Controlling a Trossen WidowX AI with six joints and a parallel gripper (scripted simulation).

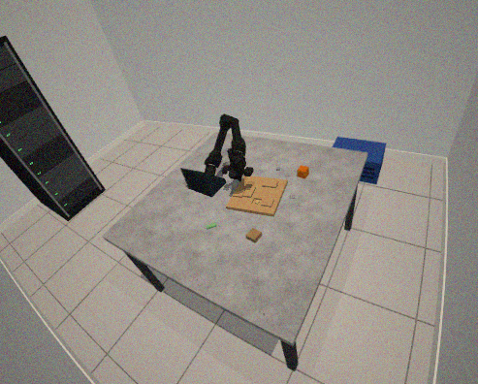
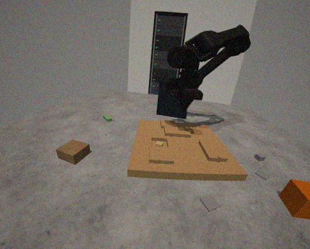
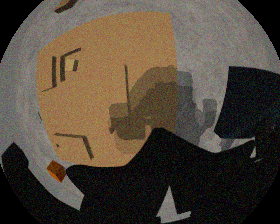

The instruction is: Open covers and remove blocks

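The tan puzzle board lies 11 cm ahead of my gripper tip, 6 cm below it and 3 cm to the left of it. Also, from my gripper tip: small green piece 32 cm to the right, 8 cm below; then orange cube 28 cm to the left, 28 cm ahead, 6 cm below; then brown block 27 cm to the right, 27 cm ahead, 7 cm below.
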